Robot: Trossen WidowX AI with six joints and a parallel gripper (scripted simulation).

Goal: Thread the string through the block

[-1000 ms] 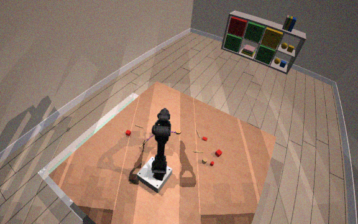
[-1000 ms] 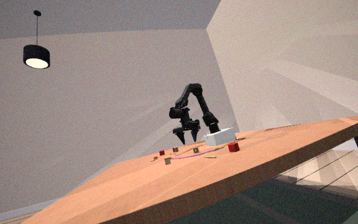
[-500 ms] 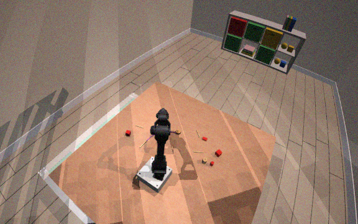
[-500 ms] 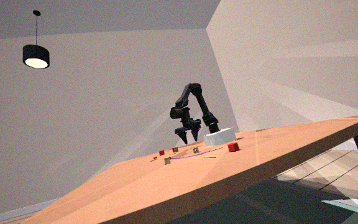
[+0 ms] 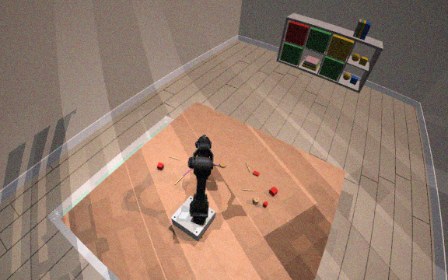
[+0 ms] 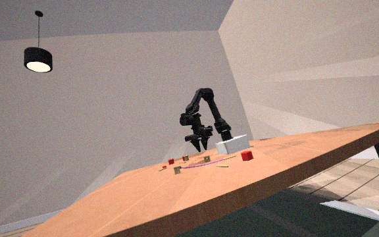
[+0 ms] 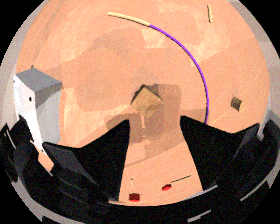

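Right now the wooden block is 50 mm below my gripper tip, 10 mm to the left of it and 10 mm behind it. From my gripper tip the other things lie so: round button 140 mm ahead, 80 mm to the right, 60 mm below; red cube 280 mm to the left, 50 mm below, 30 mm behind.
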